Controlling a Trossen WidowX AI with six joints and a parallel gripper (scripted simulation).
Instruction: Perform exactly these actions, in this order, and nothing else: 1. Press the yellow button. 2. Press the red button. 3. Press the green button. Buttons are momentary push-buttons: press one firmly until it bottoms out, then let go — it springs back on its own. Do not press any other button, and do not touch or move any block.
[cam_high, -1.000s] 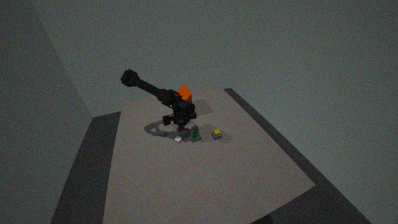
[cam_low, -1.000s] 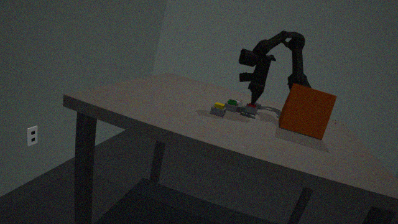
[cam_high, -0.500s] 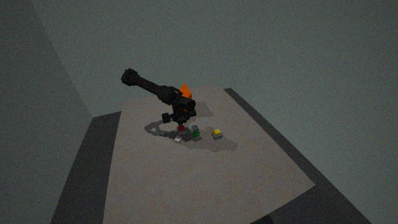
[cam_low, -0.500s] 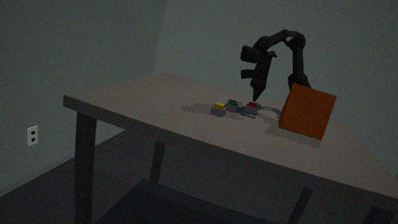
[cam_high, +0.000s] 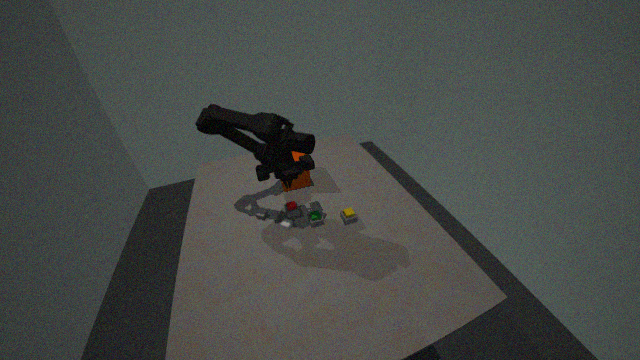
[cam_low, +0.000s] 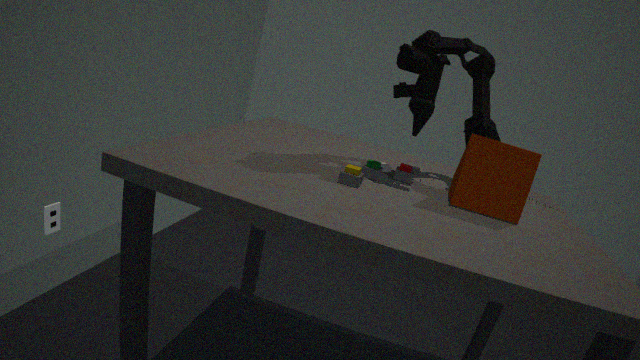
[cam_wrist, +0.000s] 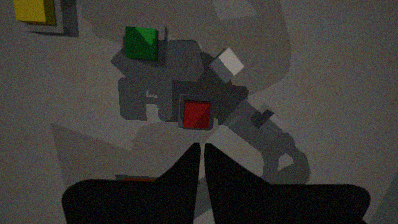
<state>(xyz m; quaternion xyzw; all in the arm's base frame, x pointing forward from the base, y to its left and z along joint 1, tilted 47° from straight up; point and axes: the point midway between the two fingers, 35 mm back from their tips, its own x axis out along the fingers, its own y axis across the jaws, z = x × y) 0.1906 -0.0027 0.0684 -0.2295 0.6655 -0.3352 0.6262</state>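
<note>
Right now my gripper tip is 9 cm short of the green button, 6 cm to the right of it and 9 cm above it. Also, from my gripper tip: yellow button 13 cm ahead, 17 cm to the left, 9 cm below; red button 9 cm below; small white block 6 cm ahead, 4 cm to the right, 11 cm below.
</note>
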